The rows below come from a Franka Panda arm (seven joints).
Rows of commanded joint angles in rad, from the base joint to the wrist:
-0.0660, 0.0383, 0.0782, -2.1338, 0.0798, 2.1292, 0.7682
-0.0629, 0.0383, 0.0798, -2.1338, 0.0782, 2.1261, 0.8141
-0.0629, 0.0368, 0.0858, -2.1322, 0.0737, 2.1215, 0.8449
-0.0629, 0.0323, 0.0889, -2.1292, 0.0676, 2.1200, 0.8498
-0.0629, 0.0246, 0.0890, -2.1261, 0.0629, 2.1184, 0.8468
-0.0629, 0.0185, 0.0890, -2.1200, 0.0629, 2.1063, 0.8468
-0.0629, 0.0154, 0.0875, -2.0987, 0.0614, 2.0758, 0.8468
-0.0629, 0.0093, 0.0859, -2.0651, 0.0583, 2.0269, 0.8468
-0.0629, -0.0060, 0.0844, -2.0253, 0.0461, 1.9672, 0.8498
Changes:
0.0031, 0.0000, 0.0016, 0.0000, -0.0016, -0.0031, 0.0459
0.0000, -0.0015, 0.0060, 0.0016, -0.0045, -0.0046, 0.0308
0.0000, -0.0045, 0.0031, 0.0030, -0.0061, -0.0015, 0.0049
0.0000, -0.0077, 0.0001, 0.0031, -0.0047, -0.0016, -0.0030
0.0000, -0.0061, 0.0000, 0.0061, 0.0000, -0.0121, 0.0000
0.0000, -0.0031, -0.0015, 0.0213, -0.0015, -0.0305, 0.0000
0.0000, -0.0061, -0.0016, 0.0336, -0.0031, -0.0489, 0.0000
0.0000, -0.0153, -0.0015, 0.0398, -0.0122, -0.0597, 0.0030

